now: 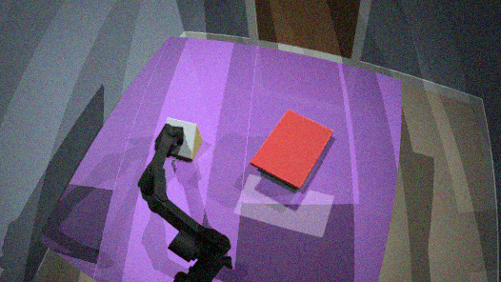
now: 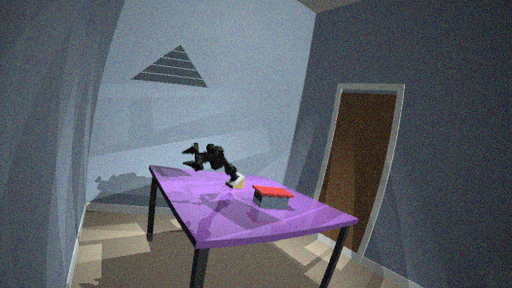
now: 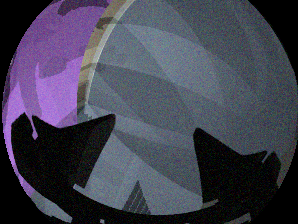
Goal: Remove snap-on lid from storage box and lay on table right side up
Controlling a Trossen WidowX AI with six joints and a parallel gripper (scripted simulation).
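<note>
The red lid lies 210 mm ahead of my gripper tip, 620 mm to the left of it and 140 mm below it. From my gripper tip the other things lie so: storage box: 210 mm ahead, 620 mm to the left, 190 mm below.
</note>
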